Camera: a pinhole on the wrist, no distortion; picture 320 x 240 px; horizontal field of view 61.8 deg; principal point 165.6 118.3 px. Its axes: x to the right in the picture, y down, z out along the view. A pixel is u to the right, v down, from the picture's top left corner.
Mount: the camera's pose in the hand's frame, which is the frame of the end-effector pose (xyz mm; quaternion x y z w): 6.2 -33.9 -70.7 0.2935 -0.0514 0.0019 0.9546
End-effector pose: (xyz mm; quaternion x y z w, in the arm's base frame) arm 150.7 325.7 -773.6 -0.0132 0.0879 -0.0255 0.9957
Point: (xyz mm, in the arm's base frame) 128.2 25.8 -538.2
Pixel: 154.3 77.2
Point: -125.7 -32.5 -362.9
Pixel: 35.7 97.8
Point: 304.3 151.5 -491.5
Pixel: 269.1 180.9
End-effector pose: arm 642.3 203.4 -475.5 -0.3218 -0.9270 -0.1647 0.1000
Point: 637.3 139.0 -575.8
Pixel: 68.7 204.8
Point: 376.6 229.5 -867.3
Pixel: 248.0 164.2
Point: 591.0 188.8 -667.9
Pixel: 160.4 223.7
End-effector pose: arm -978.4 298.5 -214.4 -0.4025 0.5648 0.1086 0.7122
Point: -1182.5 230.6 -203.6
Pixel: behind the camera
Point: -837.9 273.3 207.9
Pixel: outside the picture
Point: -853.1 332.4 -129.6
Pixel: 124.9 199.4
